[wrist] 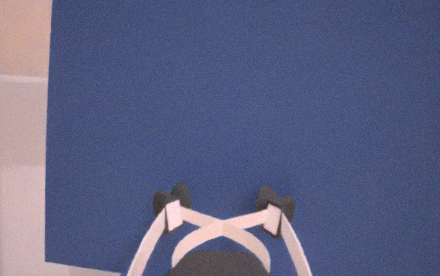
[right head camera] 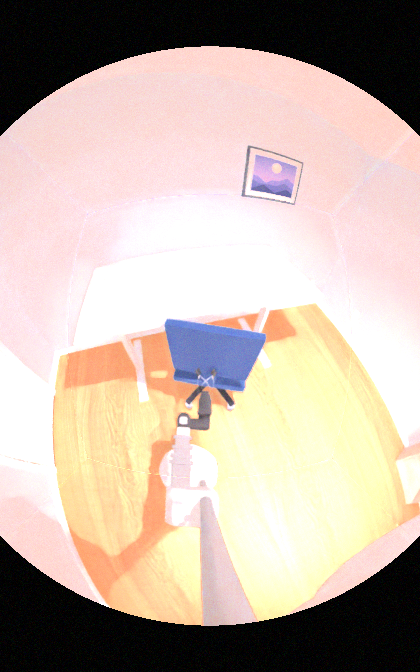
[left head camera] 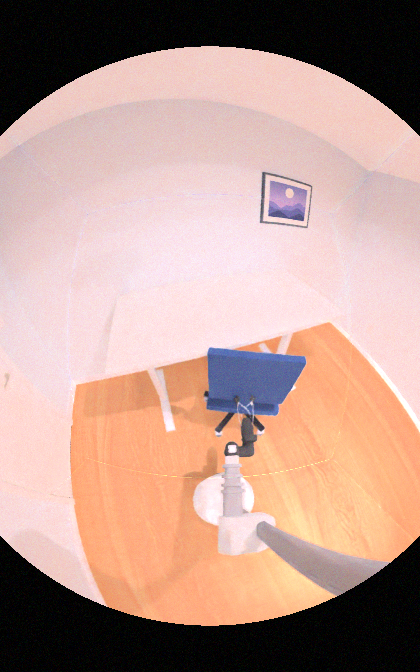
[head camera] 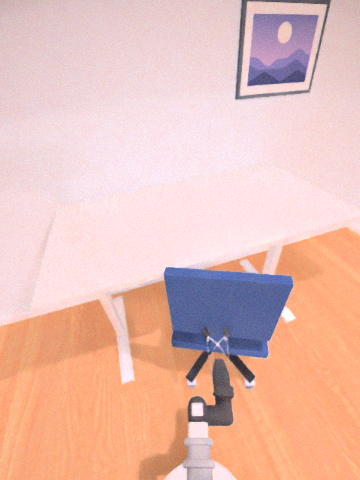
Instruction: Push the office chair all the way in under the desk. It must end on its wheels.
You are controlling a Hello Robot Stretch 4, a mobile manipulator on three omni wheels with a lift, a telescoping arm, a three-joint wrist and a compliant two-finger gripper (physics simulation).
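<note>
The office chair (head camera: 227, 305) (left head camera: 255, 375) (right head camera: 215, 350) stands upright on its wheeled base, its blue backrest towards me, at the front edge of the white desk (head camera: 165, 230) (left head camera: 200, 320) (right head camera: 175, 290), between the desk's legs. Its front part is hidden behind the backrest. The backrest (wrist: 240, 100) fills most of the wrist view. My gripper (head camera: 216, 332) (left head camera: 244, 400) (right head camera: 206, 372) (wrist: 223, 200) is open, its two fingertips apart against or very close to the lower part of the backrest, with nothing between them.
The desk's left leg (head camera: 122, 340) (left head camera: 163, 400) (right head camera: 141, 370) stands left of the chair, and its right leg (head camera: 271, 260) stands behind and to the right. A wall with a framed picture (head camera: 282, 47) (left head camera: 286, 200) (right head camera: 273, 175) rises behind the desk.
</note>
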